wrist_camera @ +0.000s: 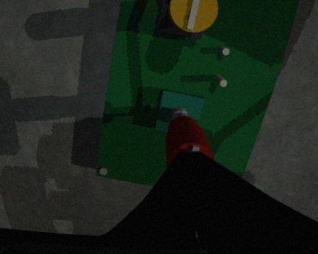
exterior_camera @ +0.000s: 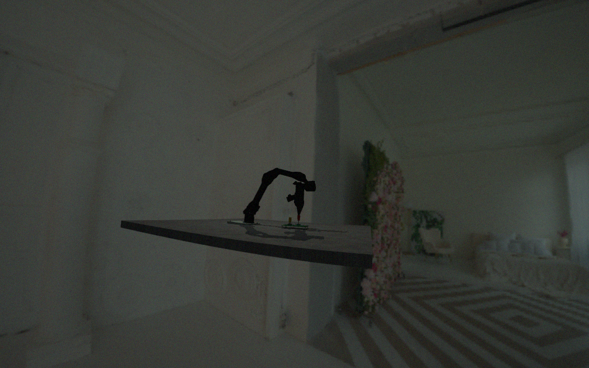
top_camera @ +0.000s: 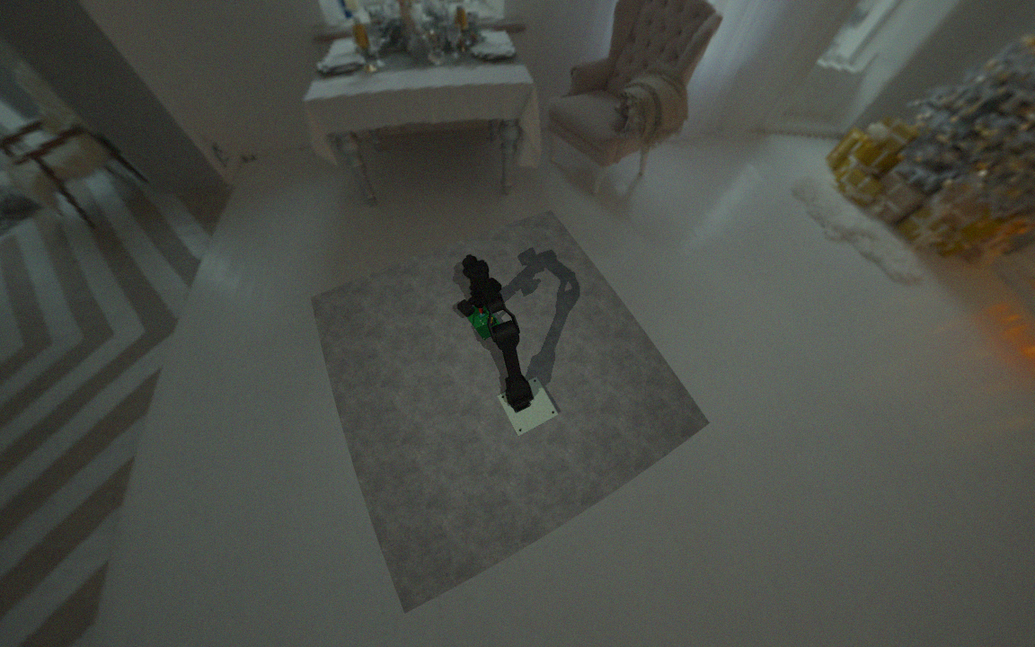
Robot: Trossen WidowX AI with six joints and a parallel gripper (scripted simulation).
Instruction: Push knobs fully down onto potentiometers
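My gripper tip is 5 cm past the yellow knob, 2 cm to the left of it and 3 cm above it.
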